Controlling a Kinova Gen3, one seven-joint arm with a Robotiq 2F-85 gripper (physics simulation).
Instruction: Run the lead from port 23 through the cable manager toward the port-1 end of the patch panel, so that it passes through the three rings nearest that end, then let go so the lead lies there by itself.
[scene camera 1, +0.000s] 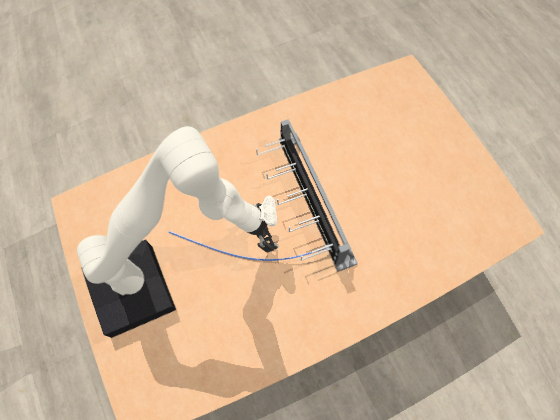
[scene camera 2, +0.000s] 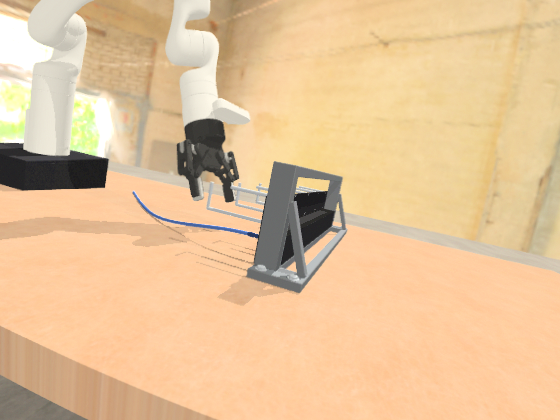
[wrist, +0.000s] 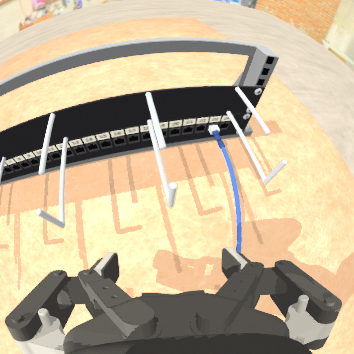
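The blue lead (scene camera 1: 240, 258) (scene camera 2: 185, 224) (wrist: 236, 200) is plugged into port 23 of the black patch panel (scene camera 1: 314, 200) (wrist: 100, 117). It curves out toward the robot base, and its far end is loose. In the wrist view it runs between the port-24-end ring (wrist: 248, 148) and the neighbouring ring (wrist: 163, 175). Another ring (wrist: 64, 180) stands farther toward port 1, with no lead in it. My gripper (scene camera 1: 268, 247) (scene camera 2: 213, 197) (wrist: 169, 262) is wide open and empty, above the table in front of the rings. The lead passes out of sight behind its right fingertip.
A grey frame (scene camera 2: 274, 215) (wrist: 150, 46) holds the panel. The rings stick out from the panel toward the robot. The black robot base (scene camera 1: 162, 295) (scene camera 2: 75, 172) stands on the table (scene camera 1: 425, 175) (scene camera 2: 400, 325) on the side the rings face.
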